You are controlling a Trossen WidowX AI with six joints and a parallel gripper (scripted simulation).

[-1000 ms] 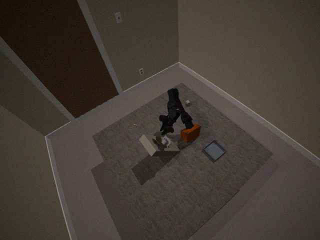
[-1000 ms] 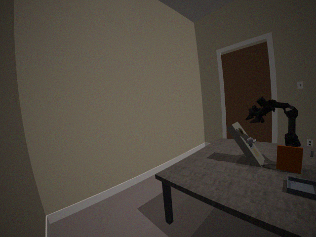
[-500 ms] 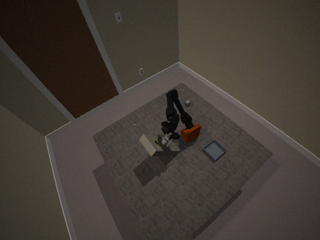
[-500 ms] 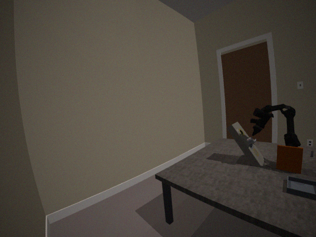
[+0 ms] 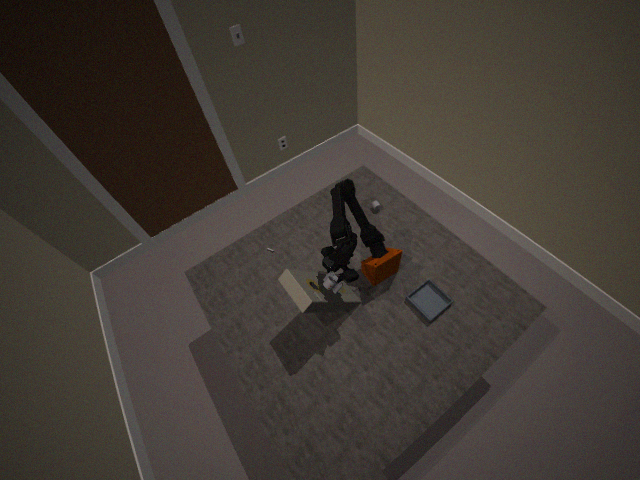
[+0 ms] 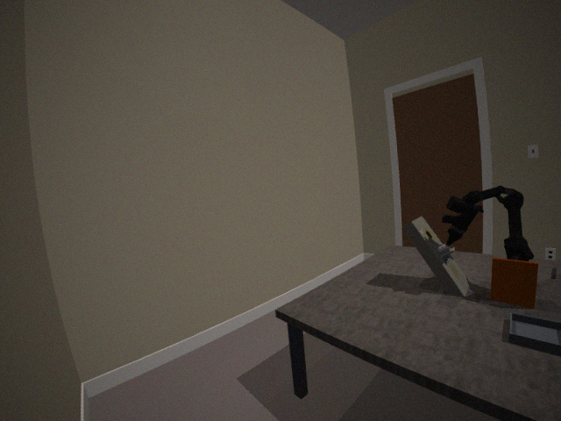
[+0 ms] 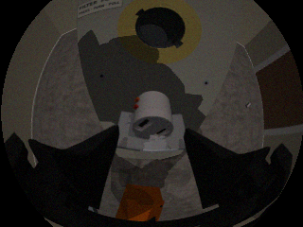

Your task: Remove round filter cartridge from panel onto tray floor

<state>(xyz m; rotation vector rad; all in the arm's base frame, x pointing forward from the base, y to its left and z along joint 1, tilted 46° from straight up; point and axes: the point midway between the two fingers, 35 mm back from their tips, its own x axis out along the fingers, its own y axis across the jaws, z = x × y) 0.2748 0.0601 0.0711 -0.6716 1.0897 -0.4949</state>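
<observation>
Now: gripper tip 3 cm above the round filter cartridge and 1 cm short of it. The rest, counted from my gripper tip: service panel 6 cm ahead, 5 cm below; then grey tray 32 cm behind, 29 cm to the left, 21 cm below.
</observation>
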